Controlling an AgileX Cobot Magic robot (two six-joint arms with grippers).
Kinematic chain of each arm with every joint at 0, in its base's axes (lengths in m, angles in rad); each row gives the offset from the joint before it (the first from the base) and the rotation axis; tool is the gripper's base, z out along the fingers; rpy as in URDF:
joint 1: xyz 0 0 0.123 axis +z
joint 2: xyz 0 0 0 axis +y
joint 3: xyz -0.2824 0 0.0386 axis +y
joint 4: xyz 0.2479 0 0.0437 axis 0.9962 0 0.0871
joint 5: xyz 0 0 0 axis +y
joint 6: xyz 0.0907 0 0.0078 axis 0.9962 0 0.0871
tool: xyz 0 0 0 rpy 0 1.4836 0
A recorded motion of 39 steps. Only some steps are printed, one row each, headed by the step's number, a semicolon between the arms.
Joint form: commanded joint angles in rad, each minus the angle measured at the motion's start. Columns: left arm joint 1, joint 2, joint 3, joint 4, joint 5, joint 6; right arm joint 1, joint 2, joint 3, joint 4, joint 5, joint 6.
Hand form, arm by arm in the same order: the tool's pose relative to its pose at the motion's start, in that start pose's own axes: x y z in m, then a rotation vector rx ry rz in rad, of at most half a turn. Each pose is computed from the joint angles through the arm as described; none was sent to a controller.
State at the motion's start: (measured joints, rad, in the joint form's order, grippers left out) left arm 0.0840 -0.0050 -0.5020 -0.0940 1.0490 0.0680; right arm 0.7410 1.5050 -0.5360 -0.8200 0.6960 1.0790
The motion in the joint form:
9: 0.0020 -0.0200 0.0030 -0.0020 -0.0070 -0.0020; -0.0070 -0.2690 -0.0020 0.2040 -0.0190 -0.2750
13: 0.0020 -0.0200 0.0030 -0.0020 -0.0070 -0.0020; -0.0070 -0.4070 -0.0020 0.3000 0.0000 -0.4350
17: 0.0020 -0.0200 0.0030 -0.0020 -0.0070 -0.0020; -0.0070 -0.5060 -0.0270 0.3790 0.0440 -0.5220
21: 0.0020 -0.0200 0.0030 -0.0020 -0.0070 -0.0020; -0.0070 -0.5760 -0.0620 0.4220 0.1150 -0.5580
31: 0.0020 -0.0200 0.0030 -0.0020 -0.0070 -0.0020; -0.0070 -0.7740 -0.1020 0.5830 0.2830 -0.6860
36: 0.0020 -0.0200 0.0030 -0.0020 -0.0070 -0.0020; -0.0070 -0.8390 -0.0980 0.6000 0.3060 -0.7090
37: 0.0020 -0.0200 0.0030 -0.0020 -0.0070 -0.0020; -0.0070 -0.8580 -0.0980 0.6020 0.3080 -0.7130
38: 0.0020 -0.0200 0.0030 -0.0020 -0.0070 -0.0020; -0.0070 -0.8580 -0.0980 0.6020 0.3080 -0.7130
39: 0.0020 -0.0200 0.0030 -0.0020 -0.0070 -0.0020; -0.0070 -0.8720 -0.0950 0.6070 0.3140 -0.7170
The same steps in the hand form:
9: 0.0014 -0.0003 -0.0020 -0.0009 -0.0241 -0.0025; 0.0015 -0.0187 -0.0493 -0.1716 -0.1368 0.0024
13: 0.0014 -0.0003 -0.0020 -0.0009 -0.0241 -0.0025; 0.0085 -0.0303 -0.0732 -0.2358 -0.2109 -0.0347
17: 0.0014 -0.0003 -0.0020 -0.0009 -0.0241 -0.0025; 0.0123 -0.0404 -0.0943 -0.2822 -0.2584 -0.0236
21: 0.0014 -0.0003 -0.0020 -0.0009 -0.0241 -0.0025; 0.0158 -0.0509 -0.1116 -0.2981 -0.2763 0.0022
31: 0.0014 -0.0003 -0.0020 -0.0009 -0.0241 -0.0025; 0.0442 -0.0723 -0.1459 -0.3979 -0.2904 0.0213
36: 0.0014 -0.0003 -0.0020 -0.0009 -0.0241 -0.0025; 0.0543 -0.0788 -0.1522 -0.4171 -0.3222 0.0226
37: 0.0014 -0.0003 -0.0020 -0.0009 -0.0241 -0.0025; 0.0567 -0.0808 -0.1544 -0.4226 -0.3376 0.0256
38: 0.0014 -0.0003 -0.0020 -0.0009 -0.0241 -0.0025; 0.0567 -0.0808 -0.1544 -0.4226 -0.3376 0.0256
39: 0.0014 -0.0003 -0.0020 -0.0009 -0.0241 -0.0025; 0.0593 -0.0819 -0.1550 -0.4271 -0.3409 0.0262

